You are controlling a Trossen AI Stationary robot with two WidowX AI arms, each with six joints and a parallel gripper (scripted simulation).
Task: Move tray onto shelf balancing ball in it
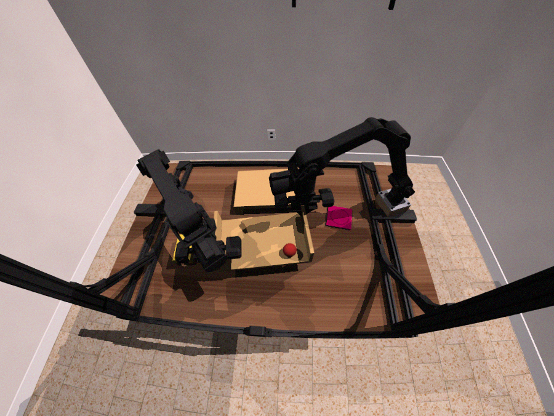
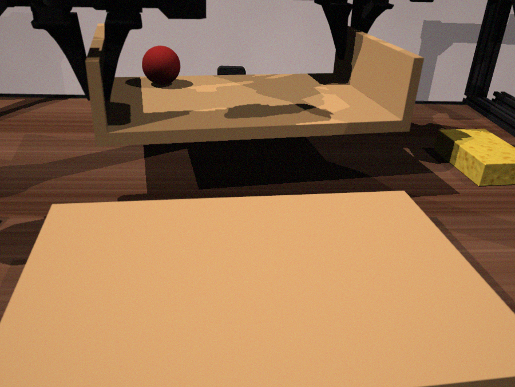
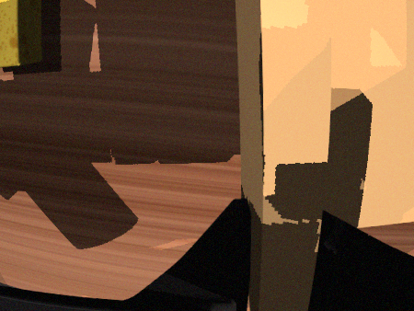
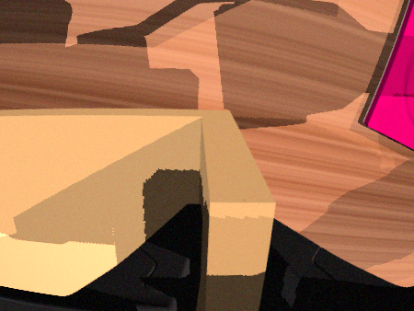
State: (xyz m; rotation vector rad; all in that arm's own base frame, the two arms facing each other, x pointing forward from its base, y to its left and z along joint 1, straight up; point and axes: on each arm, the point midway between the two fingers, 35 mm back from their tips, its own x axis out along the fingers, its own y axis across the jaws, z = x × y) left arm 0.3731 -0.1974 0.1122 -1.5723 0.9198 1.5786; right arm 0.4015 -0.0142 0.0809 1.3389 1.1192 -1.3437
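My right gripper is now 140 mm past the red ball, 40 mm to the right of it and 40 mm above it. Also, from my right hand: tan tray (90 mm behind, 130 mm to the left, 50 mm below); then yellow sponge (110 mm behind, 440 mm to the left, 130 mm below); then magenta square object (60 mm ahead, 160 mm to the right, 140 mm below).
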